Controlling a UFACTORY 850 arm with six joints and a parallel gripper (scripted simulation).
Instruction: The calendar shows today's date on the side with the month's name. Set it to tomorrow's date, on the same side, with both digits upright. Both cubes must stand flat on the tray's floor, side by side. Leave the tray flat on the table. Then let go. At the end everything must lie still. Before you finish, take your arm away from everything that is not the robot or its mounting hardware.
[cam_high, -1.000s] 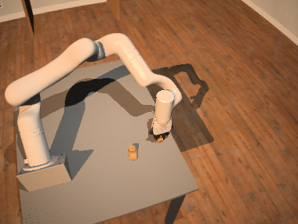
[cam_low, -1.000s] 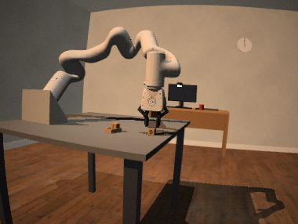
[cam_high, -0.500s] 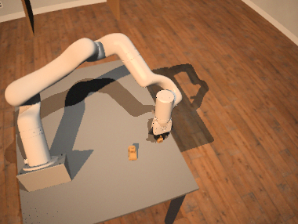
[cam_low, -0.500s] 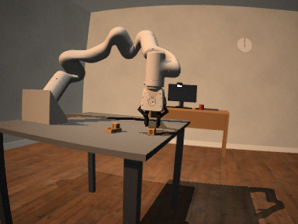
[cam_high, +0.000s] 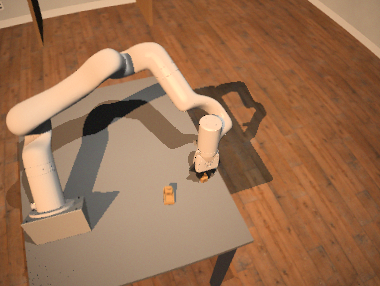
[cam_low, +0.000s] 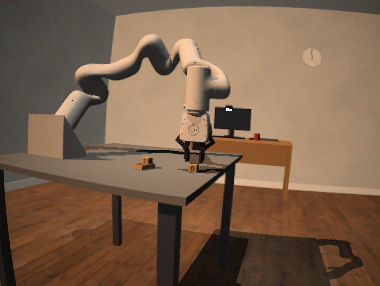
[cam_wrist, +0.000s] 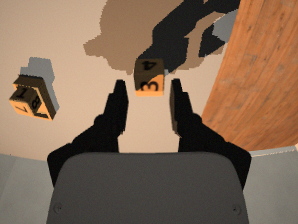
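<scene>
Right now the orange cube is 4 cm below my hand. Round my hand: calendar cube (17 cm behind, 3 cm to the right, 3 cm below); then orange tray (17 cm behind, 4 cm to the right, 5 cm below).
</scene>
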